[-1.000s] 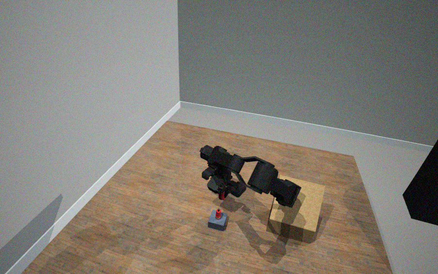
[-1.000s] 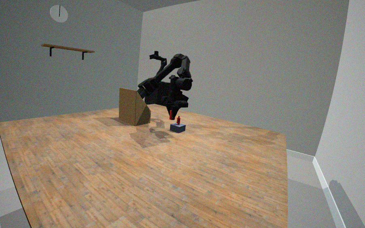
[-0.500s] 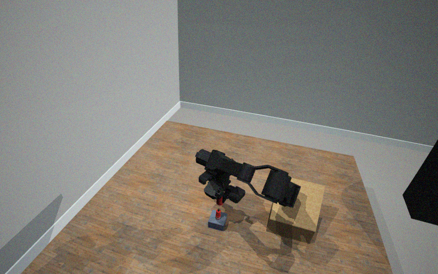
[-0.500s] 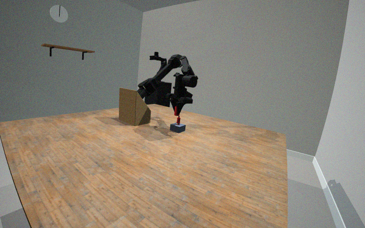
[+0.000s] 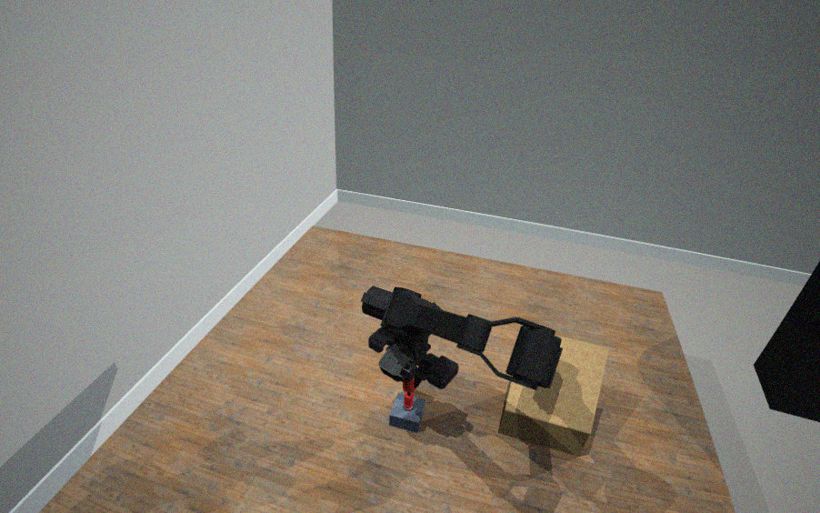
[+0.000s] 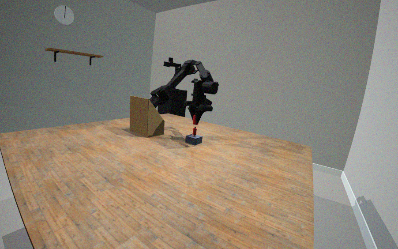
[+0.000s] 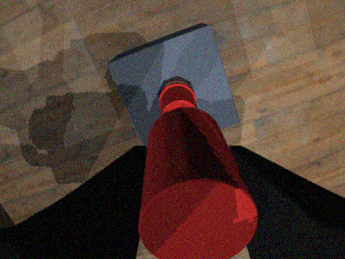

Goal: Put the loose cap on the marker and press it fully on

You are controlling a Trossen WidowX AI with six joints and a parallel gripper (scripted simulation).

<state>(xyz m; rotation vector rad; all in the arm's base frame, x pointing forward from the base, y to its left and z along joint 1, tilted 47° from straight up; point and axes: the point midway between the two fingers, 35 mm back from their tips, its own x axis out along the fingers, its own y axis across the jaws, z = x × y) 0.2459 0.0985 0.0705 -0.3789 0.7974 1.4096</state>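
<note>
The blue-grey holder block is 100 mm below my gripper tip. Round my gripper tip: red cap (10 mm above).
</note>
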